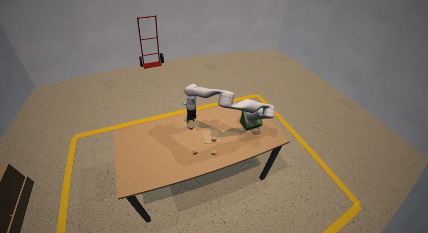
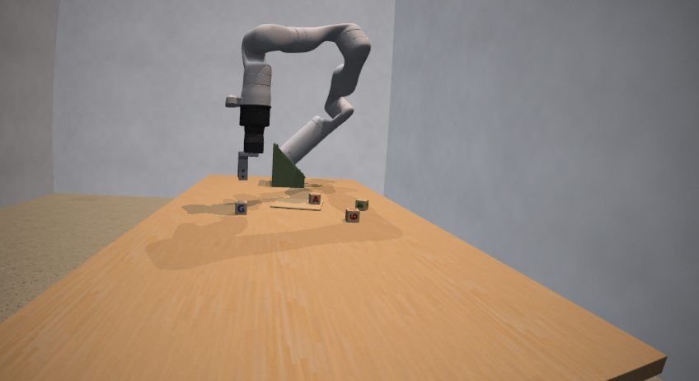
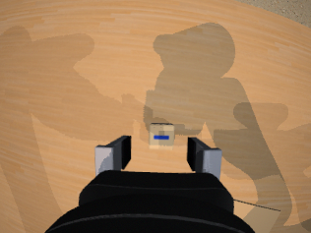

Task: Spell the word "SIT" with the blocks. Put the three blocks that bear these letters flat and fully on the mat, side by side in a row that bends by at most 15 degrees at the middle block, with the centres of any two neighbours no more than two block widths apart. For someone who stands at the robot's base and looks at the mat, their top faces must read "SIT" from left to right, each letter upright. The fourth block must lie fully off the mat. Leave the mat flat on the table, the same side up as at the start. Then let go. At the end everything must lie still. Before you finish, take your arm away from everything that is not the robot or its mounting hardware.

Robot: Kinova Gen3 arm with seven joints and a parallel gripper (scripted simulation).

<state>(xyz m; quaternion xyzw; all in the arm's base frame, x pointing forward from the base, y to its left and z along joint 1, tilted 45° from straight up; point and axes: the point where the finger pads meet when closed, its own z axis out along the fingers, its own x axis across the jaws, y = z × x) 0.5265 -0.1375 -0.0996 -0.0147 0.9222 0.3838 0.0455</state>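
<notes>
Now: the blue-marked block 90 mm below my hand. Also, from my hand: green-marked block 60 mm behind, 340 mm to the left, 90 mm below; then tan mat 130 mm behind, 160 mm to the left, 100 mm below; then E block 70 mm ahead, 270 mm to the left, 90 mm below.
</notes>
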